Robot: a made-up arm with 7 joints.
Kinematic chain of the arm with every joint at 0, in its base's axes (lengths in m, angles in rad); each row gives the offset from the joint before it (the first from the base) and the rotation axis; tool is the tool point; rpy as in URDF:
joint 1: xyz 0 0 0.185 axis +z
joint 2: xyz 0 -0.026 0.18 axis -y
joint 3: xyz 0 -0.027 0.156 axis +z
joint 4: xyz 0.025 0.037 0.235 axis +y
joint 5: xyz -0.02 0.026 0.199 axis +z
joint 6: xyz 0 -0.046 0.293 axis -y
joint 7: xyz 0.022 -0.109 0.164 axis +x
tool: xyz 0 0 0 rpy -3.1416 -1.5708 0
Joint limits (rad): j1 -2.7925..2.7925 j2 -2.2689..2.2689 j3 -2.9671..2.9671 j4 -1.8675..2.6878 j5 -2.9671..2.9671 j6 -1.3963..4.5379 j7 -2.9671..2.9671
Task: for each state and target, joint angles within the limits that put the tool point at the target. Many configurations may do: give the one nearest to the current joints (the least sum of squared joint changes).
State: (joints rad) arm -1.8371 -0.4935 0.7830 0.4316 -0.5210 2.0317 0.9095
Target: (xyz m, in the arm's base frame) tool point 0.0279 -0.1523 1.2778
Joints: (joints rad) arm -1.6945 -0.1440 0.8323 0.5861 -0.7226 1.7947 0.9095
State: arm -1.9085 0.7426 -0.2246 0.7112 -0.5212 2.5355 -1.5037
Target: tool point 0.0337 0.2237 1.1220
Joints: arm -2.0505 0.5073 -0.0677 0.8814 -0.6066 2.6360 -1.5037
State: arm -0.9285 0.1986 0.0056 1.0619 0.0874 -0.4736 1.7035
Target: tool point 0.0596 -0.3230 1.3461
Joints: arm -0.8673 0.0410 -0.0500 0.4741 -0.0648 -0.0965 1.7035
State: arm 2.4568 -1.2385 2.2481 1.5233 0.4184 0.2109 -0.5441
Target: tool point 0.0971 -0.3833 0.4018
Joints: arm 2.7925 -0.8584 2.1402 2.3976 0.5768 0.0454 -0.5441
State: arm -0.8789 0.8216 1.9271 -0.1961 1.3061 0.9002 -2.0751
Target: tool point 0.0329 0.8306 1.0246
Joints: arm -1.6295 0.8515 1.9350 -0.1601 1.5413 0.2765 -2.0751
